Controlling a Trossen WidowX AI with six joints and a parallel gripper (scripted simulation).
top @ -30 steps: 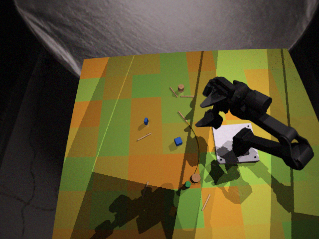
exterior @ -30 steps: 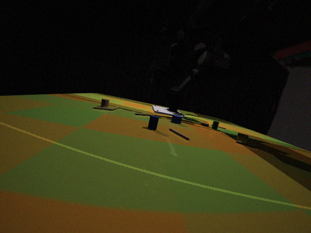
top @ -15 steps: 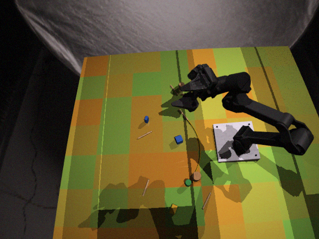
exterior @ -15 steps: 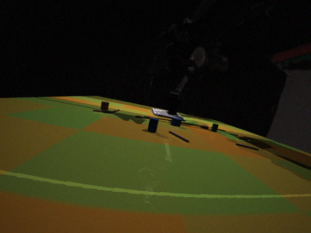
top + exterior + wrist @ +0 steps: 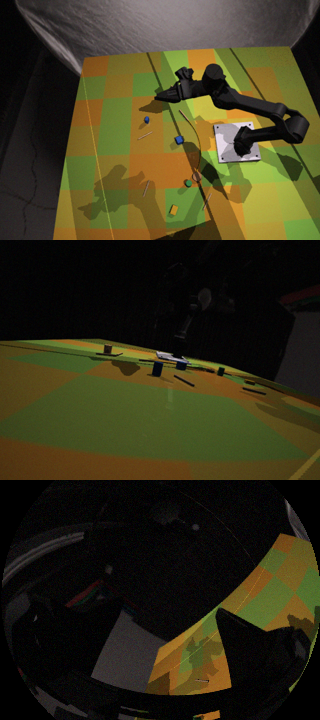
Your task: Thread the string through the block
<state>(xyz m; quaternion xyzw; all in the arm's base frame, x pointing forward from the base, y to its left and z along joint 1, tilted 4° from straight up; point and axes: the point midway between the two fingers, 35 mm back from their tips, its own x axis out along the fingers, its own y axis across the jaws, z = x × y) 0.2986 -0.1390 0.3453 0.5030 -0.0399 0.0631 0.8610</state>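
My gripper tip is now 14 cm past the thin wooden stick, 8 cm to the left of it and 34 cm above it. The rest, counted from my gripper tip: loose stick: 6 cm ahead, 2 cm to the right, 34 cm below; then round wooden button: 12 cm behind, 23 cm to the left, 34 cm below; then green cylinder: 8 cm behind, 25 cm to the left, 33 cm below.
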